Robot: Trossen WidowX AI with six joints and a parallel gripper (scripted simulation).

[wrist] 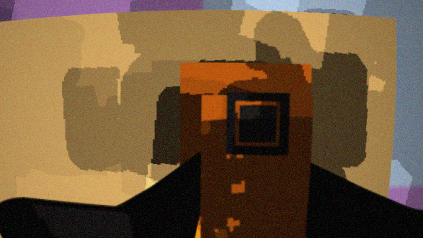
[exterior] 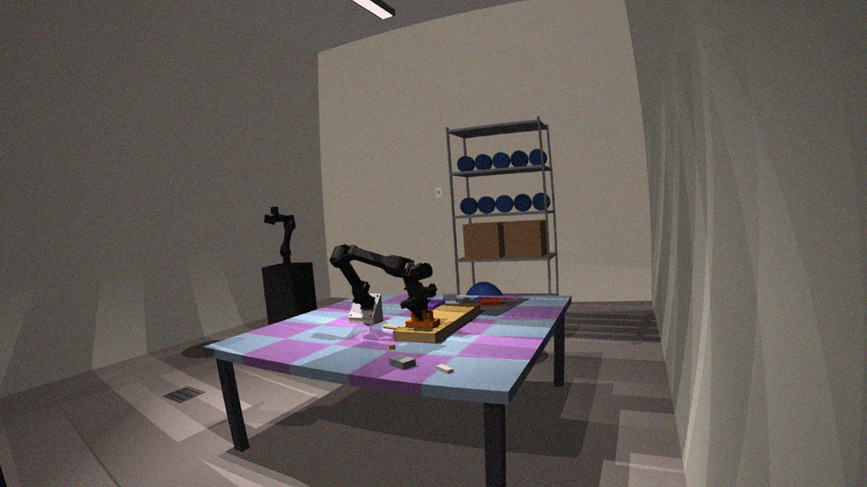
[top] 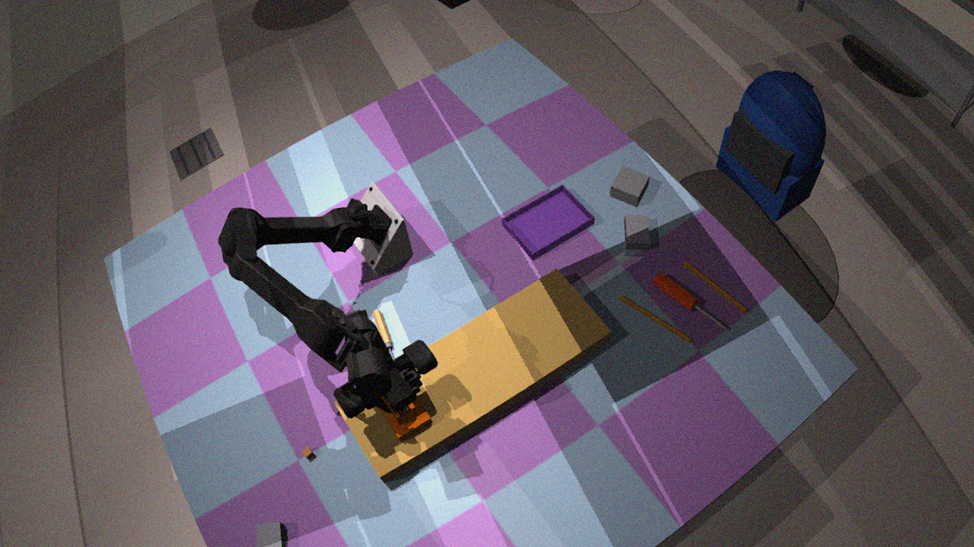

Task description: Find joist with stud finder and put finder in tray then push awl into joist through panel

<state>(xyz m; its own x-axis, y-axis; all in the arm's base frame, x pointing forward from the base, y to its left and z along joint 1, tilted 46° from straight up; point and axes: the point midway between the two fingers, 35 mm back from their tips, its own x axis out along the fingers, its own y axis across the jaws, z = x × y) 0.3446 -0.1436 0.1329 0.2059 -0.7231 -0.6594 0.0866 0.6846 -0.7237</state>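
The purple tray is 500 mm to the left of my gripper tip, 170 mm behind it and 50 mm below it. Round my gripper tip: awl: 160 mm behind, 70 mm to the left, 60 mm below; square indicator window: 30 mm above, 20 mm ahead; orange stud finder: 20 mm above, 10 mm ahead.
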